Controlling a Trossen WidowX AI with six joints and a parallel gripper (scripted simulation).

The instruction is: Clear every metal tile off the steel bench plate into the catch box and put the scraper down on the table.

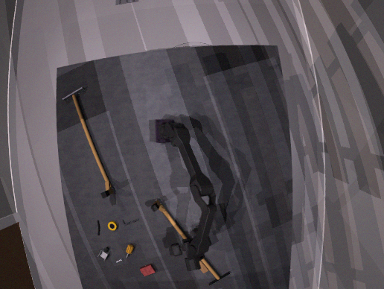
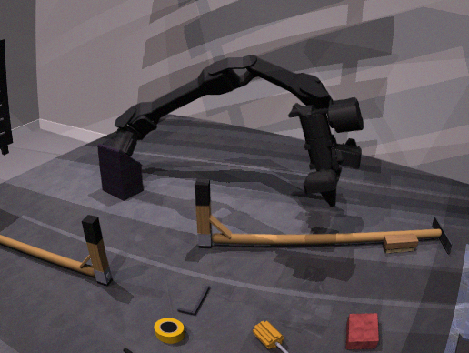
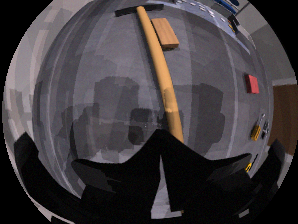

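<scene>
My gripper tip is now 30 mm short of the long wooden-handled scraper, 20 mm to the left of it and 20 mm above it. Round my gripper tip: yellow-handled tool (30 mm ahead, 360 mm to the right, 70 mm below); wooden block (180 mm ahead, 20 mm to the left, 70 mm below); red block (170 mm ahead, 290 mm to the right, 70 mm below).
</scene>
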